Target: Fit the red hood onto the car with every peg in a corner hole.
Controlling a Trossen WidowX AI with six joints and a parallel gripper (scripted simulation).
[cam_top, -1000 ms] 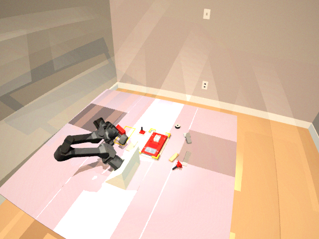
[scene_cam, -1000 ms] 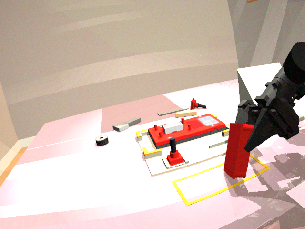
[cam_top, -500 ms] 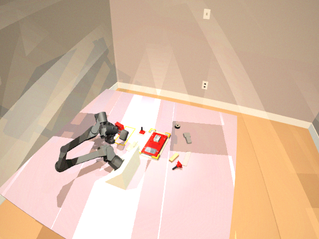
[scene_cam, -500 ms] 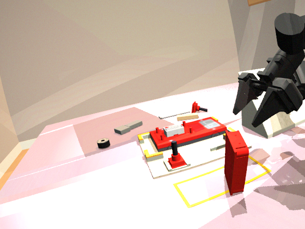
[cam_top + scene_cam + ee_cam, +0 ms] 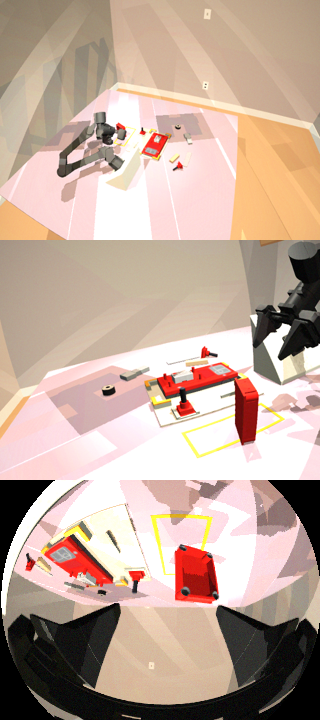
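Now: the red hood 9 cm ahead of my gripper tip, 3 cm to the left of it and 8 cm below it. Also, from my gripper tip: engine block: 9 cm ahead, 22 cm to the right, 10 cm below; then black wheel: 28 cm ahead, 34 cm to the right, 11 cm below; then wooden strip: 2 cm behind, 37 cm to the right, 12 cm below.
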